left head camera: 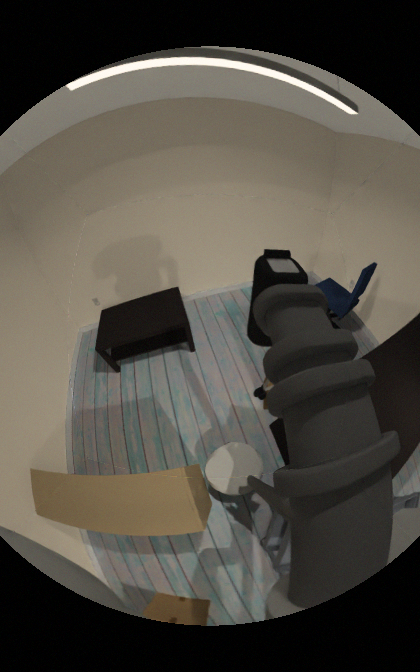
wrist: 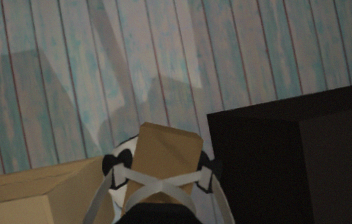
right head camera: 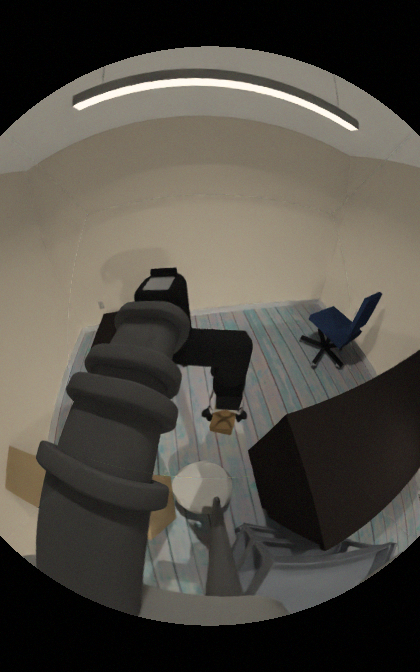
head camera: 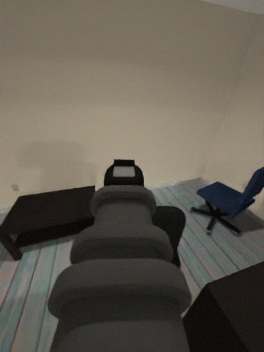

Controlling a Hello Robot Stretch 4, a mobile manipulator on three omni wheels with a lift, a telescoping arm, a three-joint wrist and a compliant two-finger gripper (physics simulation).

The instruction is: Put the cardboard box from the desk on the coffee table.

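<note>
The small brown cardboard box is between the two black fingertips of my gripper, which is shut on it. The box is held up above the floor, with one end sticking out past the fingertips. The arm hides most of the box in the left head camera view. The low dark-brown coffee table stands by the far wall, at the left in the head camera views. The gripper and the box are apart from it, to its right and nearer the robot.
A large dark-brown cabinet-like desk stands close on the right. A light wooden unit is at left. A blue chair stands far right. A grey cart is near right.
</note>
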